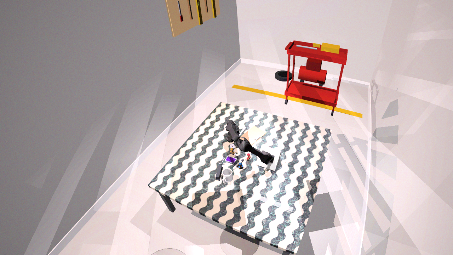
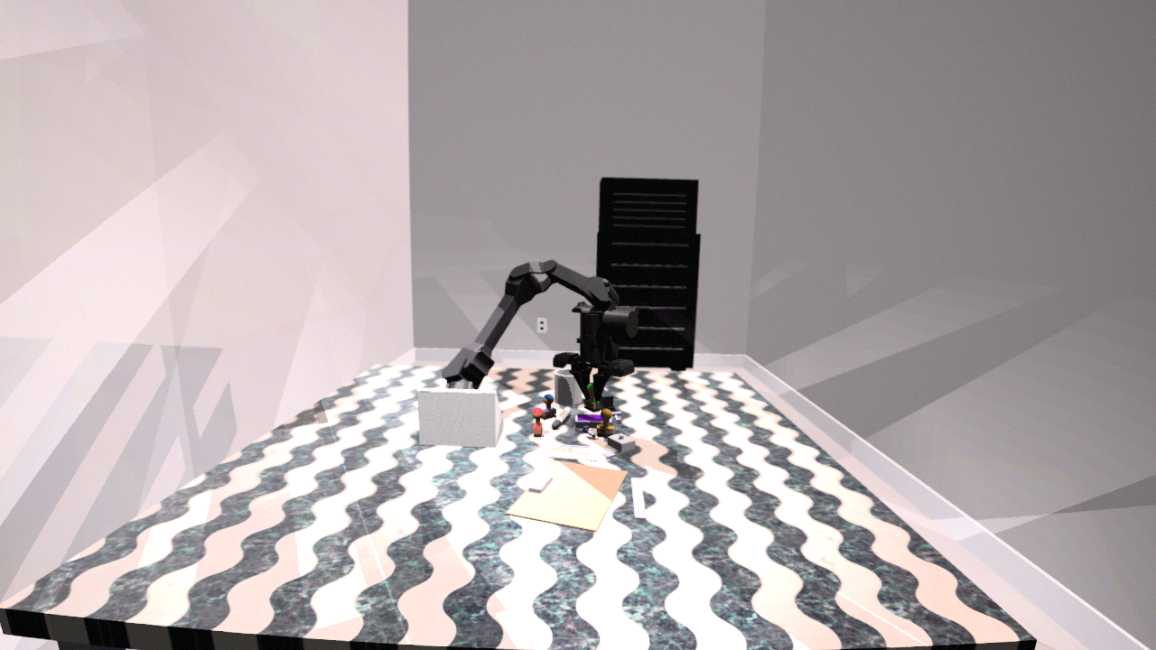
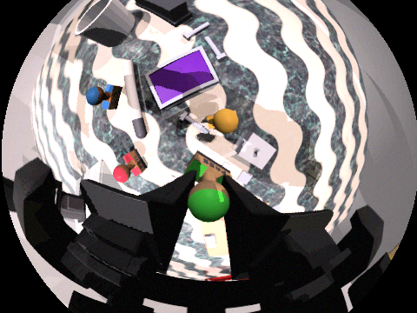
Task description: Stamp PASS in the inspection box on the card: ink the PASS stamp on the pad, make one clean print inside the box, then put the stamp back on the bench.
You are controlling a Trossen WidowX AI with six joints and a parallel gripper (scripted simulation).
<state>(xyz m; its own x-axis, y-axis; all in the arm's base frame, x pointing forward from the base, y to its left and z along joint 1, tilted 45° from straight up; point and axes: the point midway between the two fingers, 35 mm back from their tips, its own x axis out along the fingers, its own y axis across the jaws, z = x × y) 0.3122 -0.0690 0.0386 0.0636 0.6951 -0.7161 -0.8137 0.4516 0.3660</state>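
My gripper tip is now 40 mm short of the yellow stamp, 30 mm to the right of it and 80 mm above it. From my gripper tip the other things lie so: ink pad (10 mm ahead, 110 mm to the left, 90 mm below); pink stamp (130 mm behind, 30 mm to the left, 80 mm below); green stamp (right at my gripper tip).
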